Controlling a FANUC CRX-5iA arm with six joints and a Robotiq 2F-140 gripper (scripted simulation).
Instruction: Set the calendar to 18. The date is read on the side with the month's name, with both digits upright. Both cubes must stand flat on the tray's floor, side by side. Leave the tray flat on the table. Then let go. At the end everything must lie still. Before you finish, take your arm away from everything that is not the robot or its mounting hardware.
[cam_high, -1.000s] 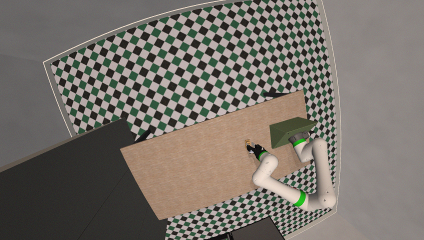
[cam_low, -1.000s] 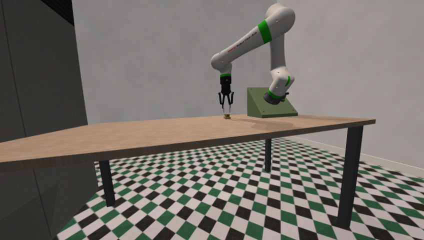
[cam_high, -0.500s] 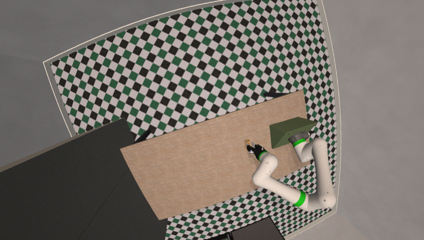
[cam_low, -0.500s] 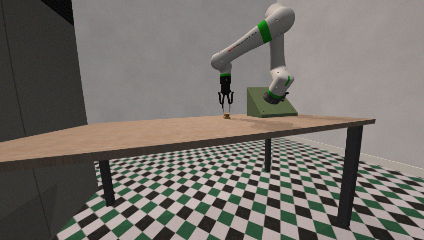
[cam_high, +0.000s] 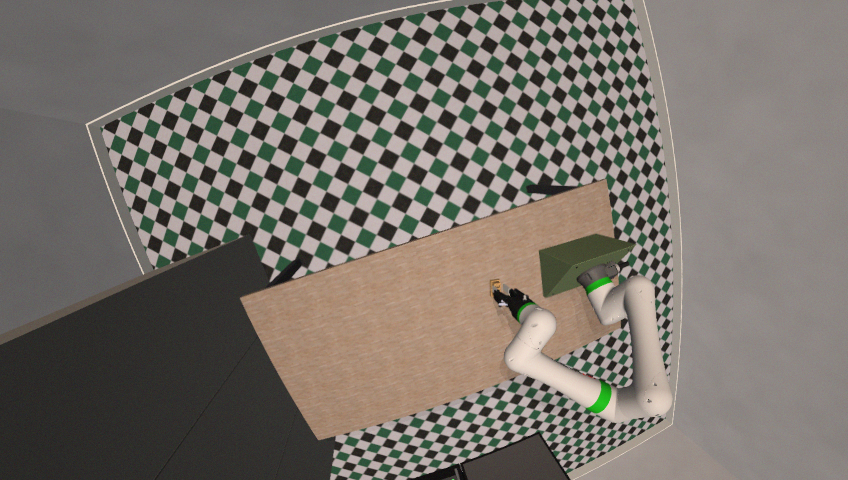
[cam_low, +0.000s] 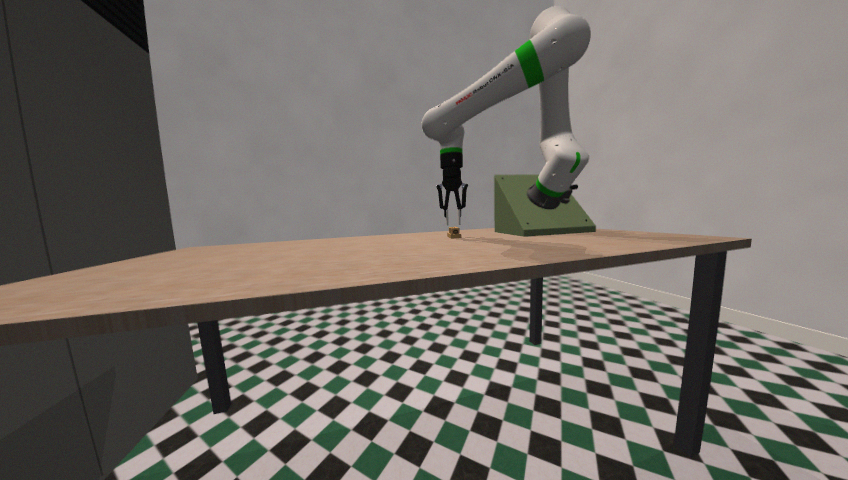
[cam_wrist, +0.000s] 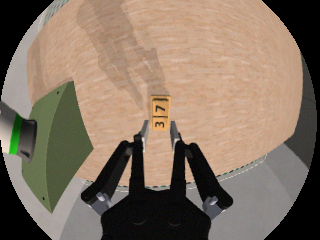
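Right now my hand is 70 mm above the tray and 20 mm to the right of it.
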